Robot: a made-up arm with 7 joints. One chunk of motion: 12 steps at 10 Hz.
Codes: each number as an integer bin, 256 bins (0 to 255) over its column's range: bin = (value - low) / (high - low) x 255, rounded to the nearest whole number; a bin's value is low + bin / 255 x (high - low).
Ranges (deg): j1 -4.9..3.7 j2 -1.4..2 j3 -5.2..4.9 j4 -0.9..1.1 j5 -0.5..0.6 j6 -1.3..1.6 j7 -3..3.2
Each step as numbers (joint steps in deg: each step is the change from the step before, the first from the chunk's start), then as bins.
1 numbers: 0.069 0.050 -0.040 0.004 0.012 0.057 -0.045
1 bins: 147 109 130 115 119 119 122
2 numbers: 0.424 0.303 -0.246 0.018 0.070 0.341 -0.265
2 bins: 158 128 125 117 132 144 112
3 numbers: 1.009 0.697 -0.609 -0.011 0.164 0.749 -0.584
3 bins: 175 157 116 113 154 180 99
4 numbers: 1.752 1.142 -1.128 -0.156 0.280 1.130 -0.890
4 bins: 197 191 103 95 181 214 87
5 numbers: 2.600 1.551 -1.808 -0.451 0.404 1.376 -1.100
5 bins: 222 221 86 57 210 235 78
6 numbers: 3.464 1.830 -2.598 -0.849 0.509 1.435 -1.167
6 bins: 248 242 66 7 234 240 75
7 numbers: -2.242 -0.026 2.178 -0.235 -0.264 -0.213 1.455
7 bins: 79 103 186 85 55 96 183
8 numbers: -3.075 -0.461 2.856 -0.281 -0.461 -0.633 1.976
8 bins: 54 70 203 79 9 59 205
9 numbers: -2.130 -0.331 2.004 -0.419 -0.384 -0.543 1.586
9 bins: 82 80 182 61 27 67 189
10 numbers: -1.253 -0.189 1.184 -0.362 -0.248 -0.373 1.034
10 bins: 108 91 161 69 58 82 166
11 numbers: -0.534 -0.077 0.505 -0.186 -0.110 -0.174 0.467
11 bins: 129 99 144 91 90 99 143
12 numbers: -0.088 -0.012 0.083 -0.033 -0.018 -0.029 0.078
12 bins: 143 104 133 111 112 112 127
